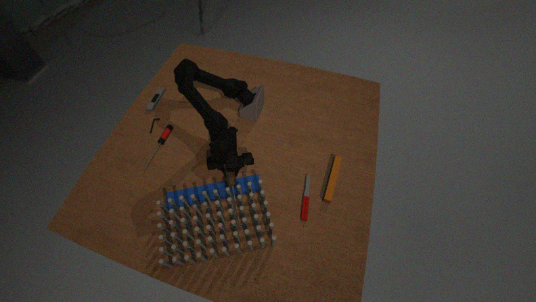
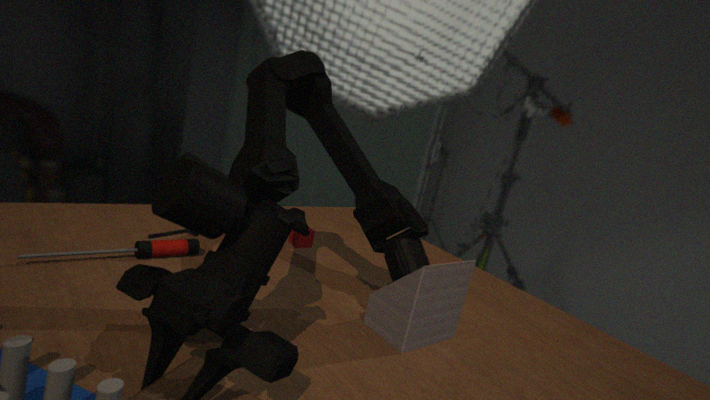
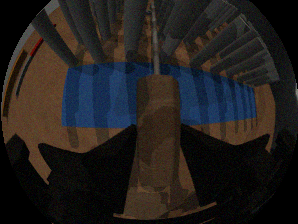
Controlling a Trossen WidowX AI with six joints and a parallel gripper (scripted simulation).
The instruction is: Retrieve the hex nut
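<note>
Right now the blue taped strip is 8 cm ahead of my gripper tip, 6 cm to the right of it and 2 cm below it. Round my gripper tip: orange bar 11 cm behind, 42 cm to the left, 1 cm below; black hex key 19 cm behind, 49 cm to the right, 2 cm below; red-and-grey tool 1 cm behind, 33 cm to the left, 2 cm below.
</note>
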